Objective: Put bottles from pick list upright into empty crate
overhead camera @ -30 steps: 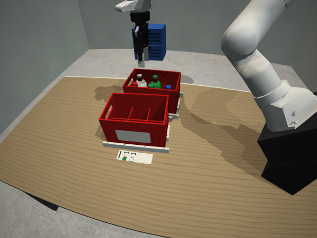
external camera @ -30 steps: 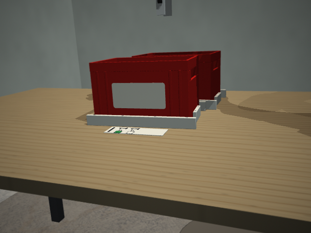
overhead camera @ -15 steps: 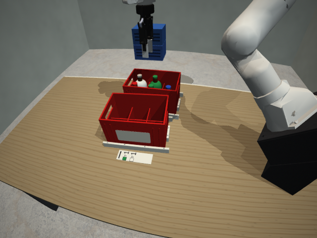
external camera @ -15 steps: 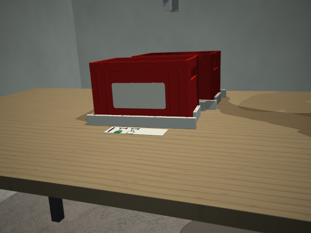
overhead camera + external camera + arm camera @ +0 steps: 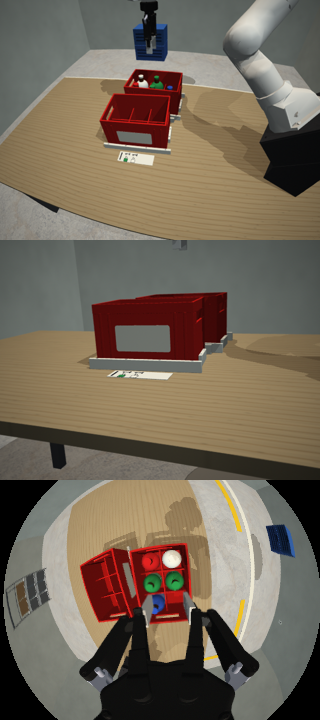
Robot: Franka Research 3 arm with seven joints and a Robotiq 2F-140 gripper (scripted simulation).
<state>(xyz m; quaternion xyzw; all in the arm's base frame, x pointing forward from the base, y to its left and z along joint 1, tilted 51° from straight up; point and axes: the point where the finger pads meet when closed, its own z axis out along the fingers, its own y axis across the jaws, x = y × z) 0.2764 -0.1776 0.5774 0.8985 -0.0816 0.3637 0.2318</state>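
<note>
Right now my hand is 60 mm short of the white-label bottle, 50 mm to the left of it and 270 mm above it. Round my hand: blue-capped bottle: 70 mm behind, 90 mm to the left, 270 mm below; pick list: 140 mm ahead, 360 mm to the left, 350 mm below; red-capped bottle: 90 mm ahead, 20 mm to the left, 270 mm below.
</note>
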